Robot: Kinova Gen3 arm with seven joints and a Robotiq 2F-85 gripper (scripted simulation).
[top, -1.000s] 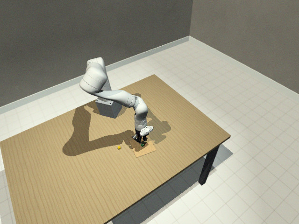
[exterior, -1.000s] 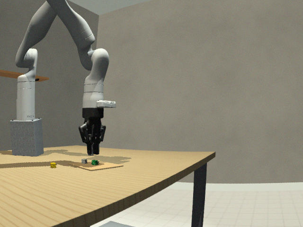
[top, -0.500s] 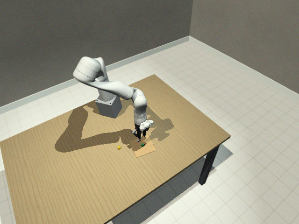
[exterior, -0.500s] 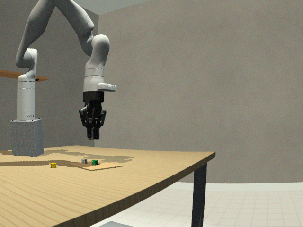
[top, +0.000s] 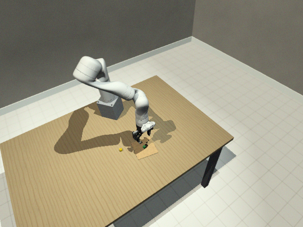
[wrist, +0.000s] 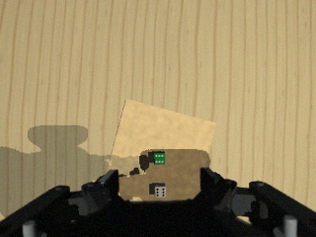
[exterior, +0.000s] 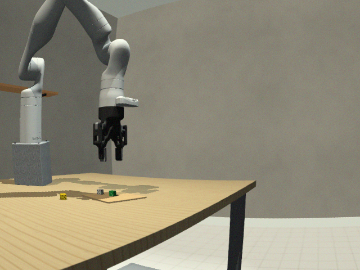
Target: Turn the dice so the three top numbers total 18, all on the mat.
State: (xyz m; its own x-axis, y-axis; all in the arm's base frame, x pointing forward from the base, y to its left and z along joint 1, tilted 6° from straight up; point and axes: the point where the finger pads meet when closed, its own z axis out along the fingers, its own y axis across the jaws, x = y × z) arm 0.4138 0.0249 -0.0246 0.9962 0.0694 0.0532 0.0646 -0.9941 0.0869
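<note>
My gripper is now 14 cm to the left of the yellow die, 11 cm above it and 7 cm past it. Round my hand: white die 10 cm below, 5 cm behind; tan mat 11 cm below; green die 10 cm below.
</note>
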